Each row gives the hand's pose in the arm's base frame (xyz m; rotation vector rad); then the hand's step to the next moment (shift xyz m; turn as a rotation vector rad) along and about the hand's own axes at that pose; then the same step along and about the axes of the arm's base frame.
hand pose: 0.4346 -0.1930 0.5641 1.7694 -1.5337 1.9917
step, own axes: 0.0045 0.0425 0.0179 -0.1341 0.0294 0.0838
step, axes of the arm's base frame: -0.0150 -0.0359 -0.0251 0.0865 -0.0010 -0.1356
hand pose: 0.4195 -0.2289 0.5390 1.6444 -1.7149 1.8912
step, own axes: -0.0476 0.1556 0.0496 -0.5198 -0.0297 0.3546
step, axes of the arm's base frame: -0.0551 -0.0674 -0.1461 0.4505 0.0249 -0.4396
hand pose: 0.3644 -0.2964 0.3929 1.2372 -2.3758 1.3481
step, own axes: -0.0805 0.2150 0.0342 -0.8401 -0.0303 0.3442
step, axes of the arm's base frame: -0.0924 0.0767 -0.1986 0.6569 0.2206 -0.5874
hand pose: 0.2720 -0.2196 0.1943 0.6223 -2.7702 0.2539
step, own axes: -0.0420 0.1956 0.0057 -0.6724 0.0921 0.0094
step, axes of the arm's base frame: -0.0513 0.1894 -0.0396 0.5385 0.3420 -0.2318
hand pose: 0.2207 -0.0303 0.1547 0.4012 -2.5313 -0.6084
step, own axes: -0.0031 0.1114 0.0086 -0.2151 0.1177 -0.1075
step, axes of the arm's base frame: -0.0201 0.0996 0.0467 0.2169 0.1472 0.0546
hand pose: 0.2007 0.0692 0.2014 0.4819 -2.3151 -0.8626
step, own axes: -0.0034 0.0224 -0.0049 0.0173 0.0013 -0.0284
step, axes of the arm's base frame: 0.0031 0.0157 0.0168 0.0056 -0.0211 0.0251
